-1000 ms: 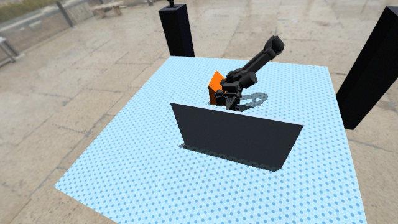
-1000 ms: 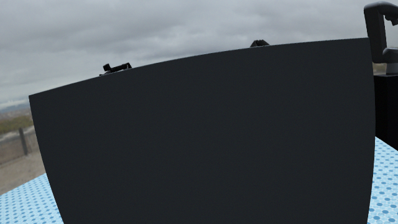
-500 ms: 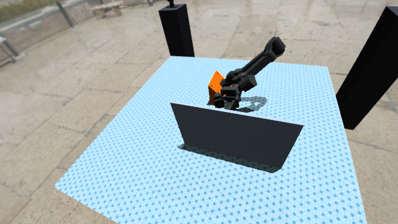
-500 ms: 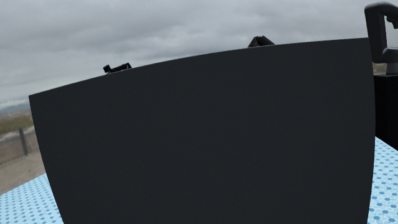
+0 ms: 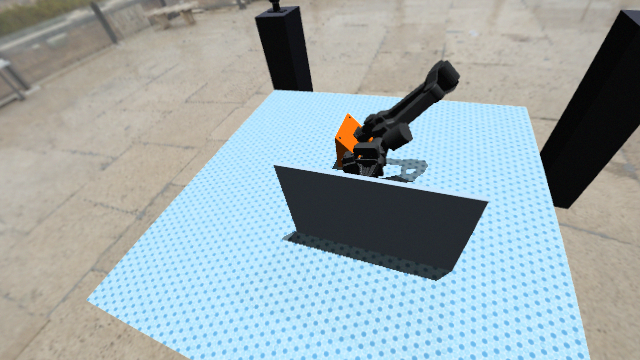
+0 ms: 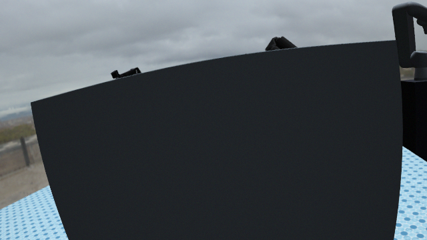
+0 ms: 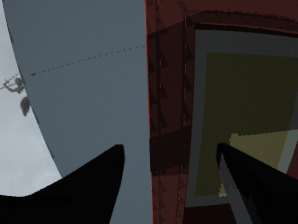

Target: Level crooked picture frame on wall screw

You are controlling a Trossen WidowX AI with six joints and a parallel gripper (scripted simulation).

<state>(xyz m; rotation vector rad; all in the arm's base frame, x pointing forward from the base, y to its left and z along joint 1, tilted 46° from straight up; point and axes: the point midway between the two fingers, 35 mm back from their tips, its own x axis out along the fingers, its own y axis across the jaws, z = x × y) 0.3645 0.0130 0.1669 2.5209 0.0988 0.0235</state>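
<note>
The picture frame is 5 cm below my gripper tip, 1 cm to the left of it and 1 cm ahead of it. Round my gripper tip: grey wall panel 6 cm below, 2 cm to the left, 2 cm ahead.
</note>
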